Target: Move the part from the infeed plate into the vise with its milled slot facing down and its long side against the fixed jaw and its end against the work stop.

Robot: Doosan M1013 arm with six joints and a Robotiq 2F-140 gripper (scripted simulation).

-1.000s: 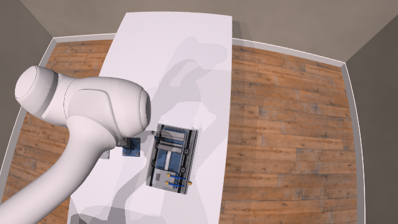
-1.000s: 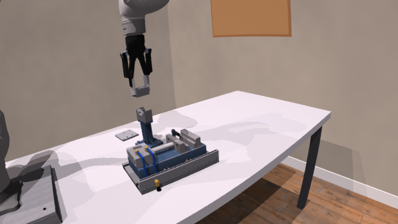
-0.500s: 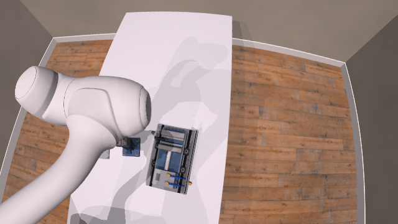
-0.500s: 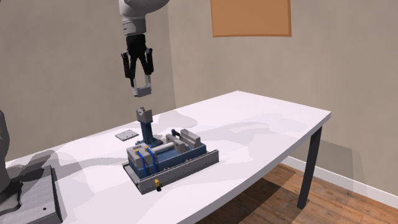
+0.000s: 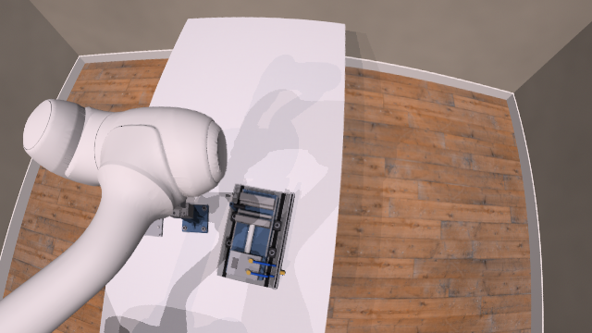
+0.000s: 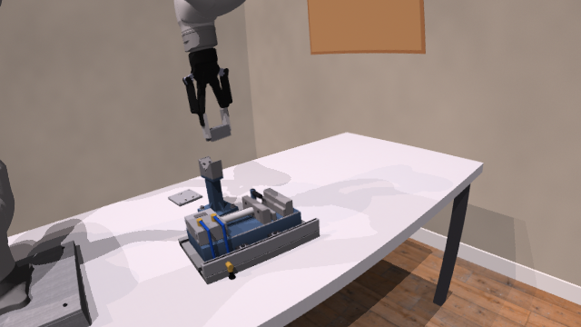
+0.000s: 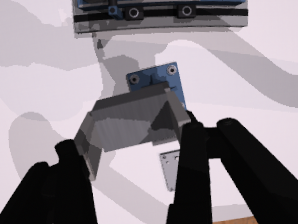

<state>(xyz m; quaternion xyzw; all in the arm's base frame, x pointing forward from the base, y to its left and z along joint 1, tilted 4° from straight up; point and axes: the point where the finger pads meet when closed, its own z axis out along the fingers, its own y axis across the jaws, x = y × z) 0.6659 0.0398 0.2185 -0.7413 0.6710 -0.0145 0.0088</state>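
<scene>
My hand is 3 cm above the part. The rest, counted from my hand: blue post 20 cm below, 3 cm to the left, 2 cm behind; then moving jaw 19 cm below, 18 cm to the right, 1 cm behind; then cylinder rod 19 cm below, 17 cm to the right, 7 cm behind.
</scene>
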